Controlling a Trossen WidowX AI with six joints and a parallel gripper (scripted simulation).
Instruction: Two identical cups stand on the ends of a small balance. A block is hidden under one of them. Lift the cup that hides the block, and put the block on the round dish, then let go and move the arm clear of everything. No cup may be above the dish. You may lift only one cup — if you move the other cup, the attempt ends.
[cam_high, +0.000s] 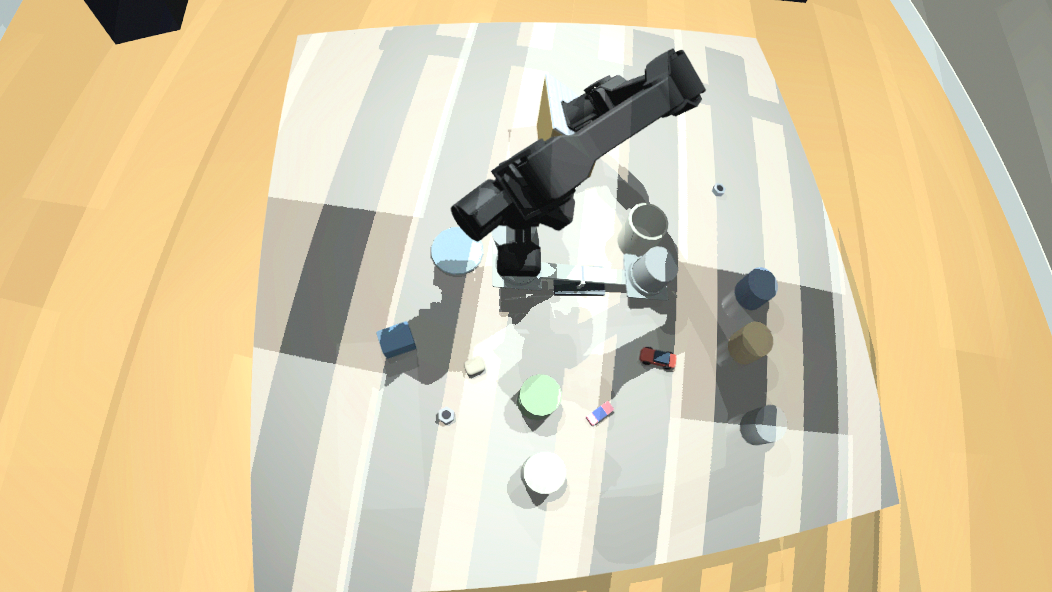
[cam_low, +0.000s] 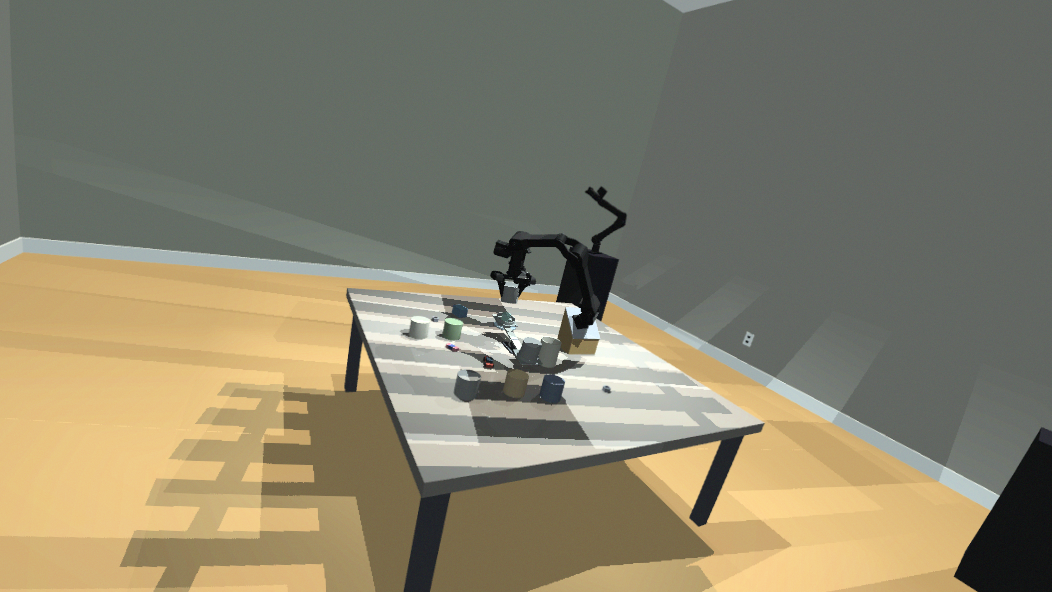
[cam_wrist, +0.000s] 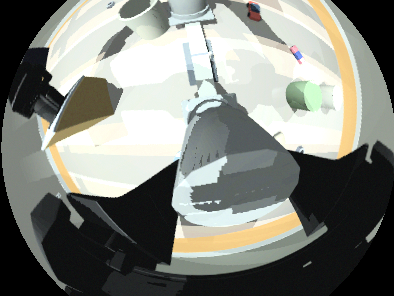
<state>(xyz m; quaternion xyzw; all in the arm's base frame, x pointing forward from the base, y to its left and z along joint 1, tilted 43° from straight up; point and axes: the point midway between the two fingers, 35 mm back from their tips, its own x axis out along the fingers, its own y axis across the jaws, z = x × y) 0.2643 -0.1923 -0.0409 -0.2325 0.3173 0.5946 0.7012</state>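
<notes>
The teal block lies 1 cm to the left of my gripper tip and 8 cm below it. Also, from my gripper tip: pebble 16 cm ahead, 9 cm to the right, 16 cm below; green cup 24 cm ahead, 1 cm to the right, 13 cm below; round pale-blue dish 7 cm behind, 9 cm to the right, 17 cm below.
</notes>
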